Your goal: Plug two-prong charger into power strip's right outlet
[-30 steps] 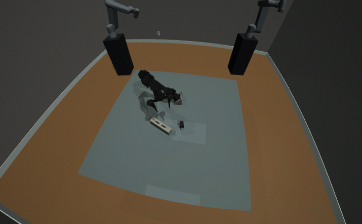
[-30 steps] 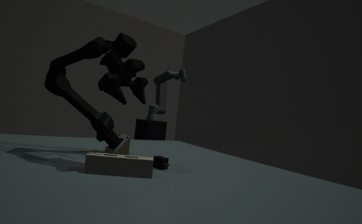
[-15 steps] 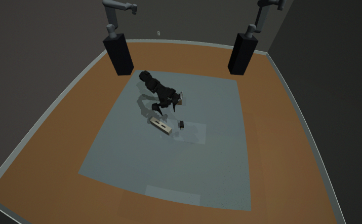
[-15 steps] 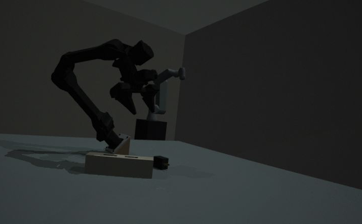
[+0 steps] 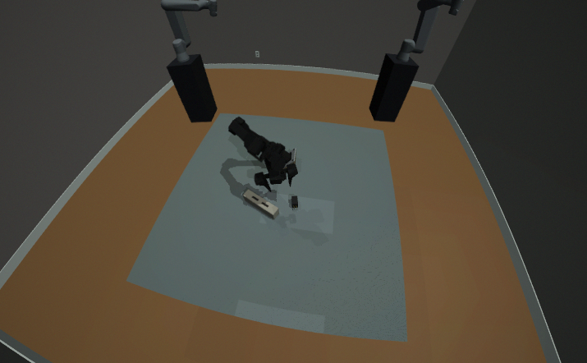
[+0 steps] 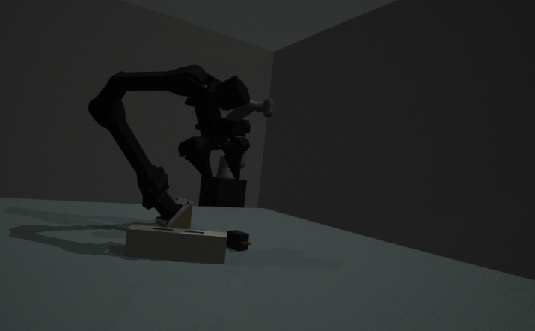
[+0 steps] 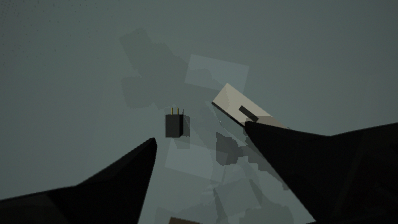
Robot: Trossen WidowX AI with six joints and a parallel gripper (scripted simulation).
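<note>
The charger is 14 cm below my gripper tip and 7 cm to the left of it.
</note>
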